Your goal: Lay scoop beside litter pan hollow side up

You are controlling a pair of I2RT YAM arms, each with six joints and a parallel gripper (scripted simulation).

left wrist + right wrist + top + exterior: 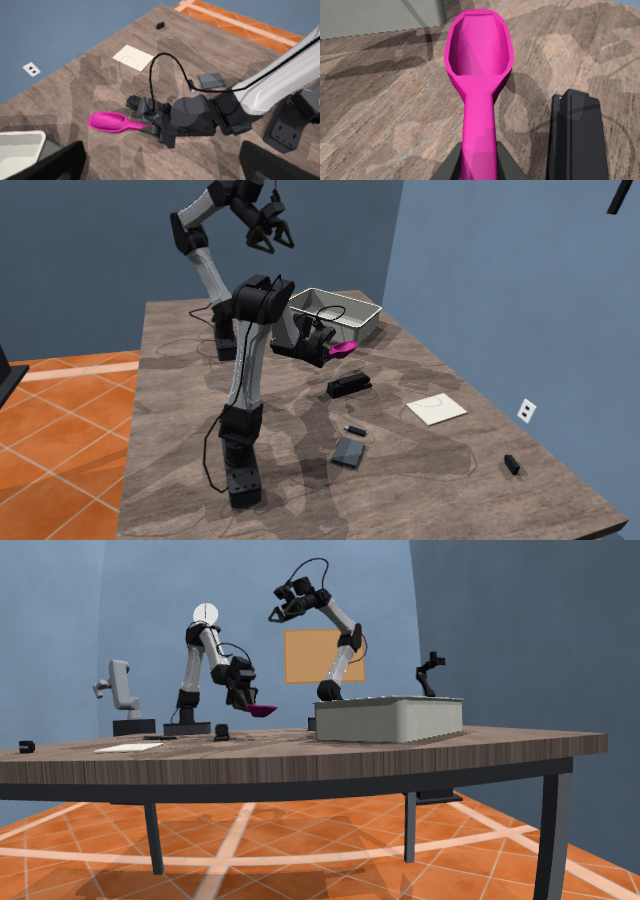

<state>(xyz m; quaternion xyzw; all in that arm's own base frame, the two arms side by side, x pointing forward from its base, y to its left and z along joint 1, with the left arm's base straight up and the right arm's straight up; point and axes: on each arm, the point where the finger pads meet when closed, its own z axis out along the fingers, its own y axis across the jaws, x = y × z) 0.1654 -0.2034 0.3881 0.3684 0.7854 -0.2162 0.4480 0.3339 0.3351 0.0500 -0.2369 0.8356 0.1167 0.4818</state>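
Note:
Right now the magenta scoop is 5 cm ahead of my right hand, 3 cm to the left of it and 1 cm below it. From my right hand the other things lie so: dark grey flat box: 35 cm to the right, 9 cm below, 3 cm behind; black stick: 27 cm to the right, 9 cm below; cream sheet: 31 cm ahead, 23 cm to the right, 9 cm below.

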